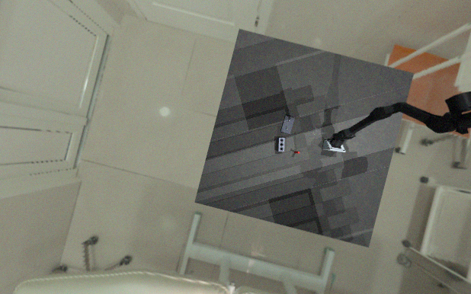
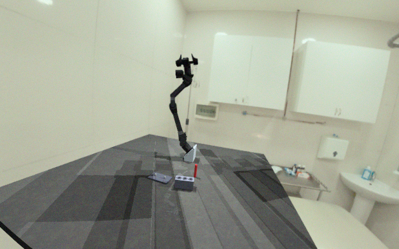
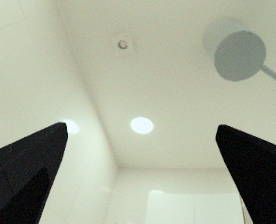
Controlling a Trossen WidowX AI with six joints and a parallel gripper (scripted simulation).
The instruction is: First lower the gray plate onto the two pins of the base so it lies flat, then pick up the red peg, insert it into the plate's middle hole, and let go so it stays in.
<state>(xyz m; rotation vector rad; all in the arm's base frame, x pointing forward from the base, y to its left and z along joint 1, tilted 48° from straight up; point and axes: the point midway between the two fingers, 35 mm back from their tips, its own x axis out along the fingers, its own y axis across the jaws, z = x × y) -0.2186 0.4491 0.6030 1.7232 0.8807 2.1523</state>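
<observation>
Now: gripper tip 800 mm above the gray plate, 570 mm short of it and 230 mm to the right of it. Round my gripper tip: base 830 mm below, 540 mm ahead, 80 mm to the left; red peg 800 mm below, 450 mm ahead, 260 mm to the left.
</observation>
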